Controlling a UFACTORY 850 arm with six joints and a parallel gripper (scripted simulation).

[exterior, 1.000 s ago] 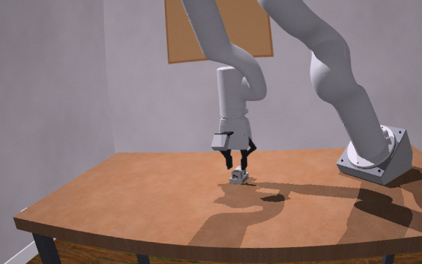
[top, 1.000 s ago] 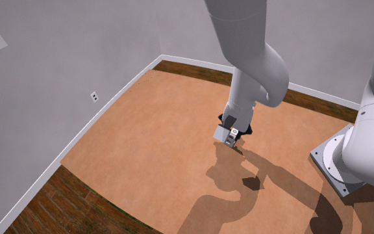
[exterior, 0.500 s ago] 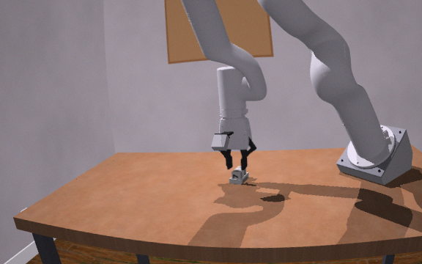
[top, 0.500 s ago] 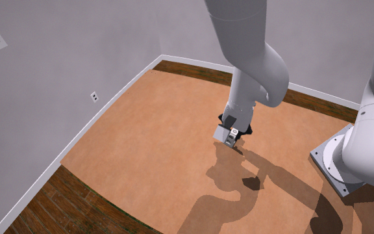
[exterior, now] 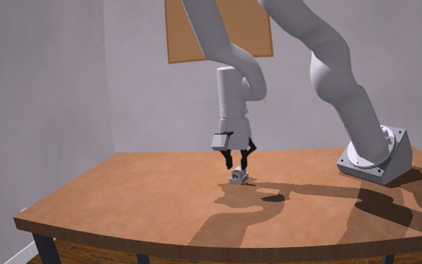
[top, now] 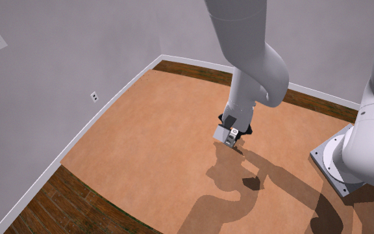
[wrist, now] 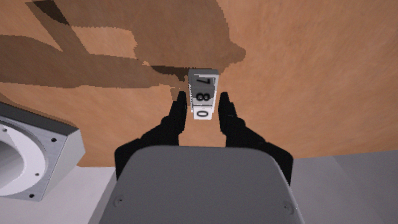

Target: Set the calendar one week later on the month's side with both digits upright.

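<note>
Right now the white calendar tray is 20 mm to the right of my hand and 60 mm below it.
</note>
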